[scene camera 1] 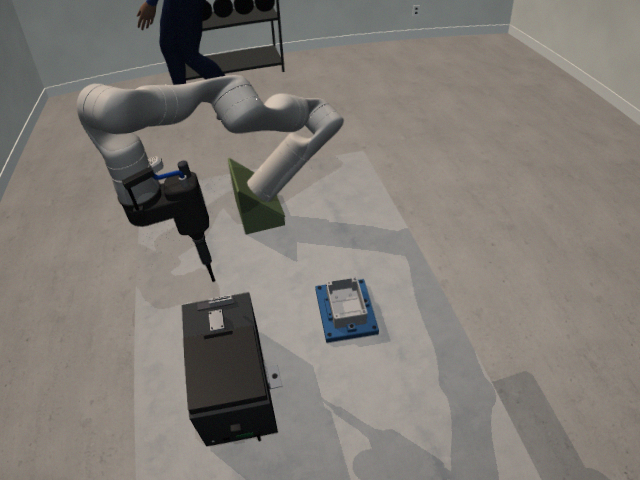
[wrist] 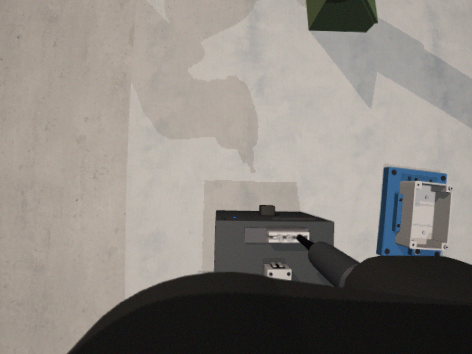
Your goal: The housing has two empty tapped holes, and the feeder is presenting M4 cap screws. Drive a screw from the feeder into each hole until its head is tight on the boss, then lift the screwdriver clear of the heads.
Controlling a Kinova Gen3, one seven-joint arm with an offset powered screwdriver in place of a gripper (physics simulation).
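The screwdriver (scene camera 1: 212, 280) (wrist: 300, 237) points down with a dark, thin bit. I see no screw on its tip, which is in the air above and behind the feeder in the scene view. In the wrist view the tip overlaps the right end of the feeder's light pick-up strip. The black box feeder (scene camera 1: 224, 369) (wrist: 235, 252) has this strip (scene camera 1: 221, 299) (wrist: 280, 236) at its back top edge, with small screw shapes in it. The light grey open housing (scene camera 1: 349, 317) (wrist: 407, 220) sits upright on a blue fixture plate. Its corner bosses are too small to tell which are empty.
The blue fixture plate (scene camera 1: 321, 310) (wrist: 387, 215) lies right of the feeder. A bracket (scene camera 1: 275, 383) sticks out from the feeder's right side. The arm's green wedge base (scene camera 1: 266, 219) (wrist: 340, 20) stands behind. A person (scene camera 1: 178, 36) and a shelf rack (scene camera 1: 280, 41) are at the back.
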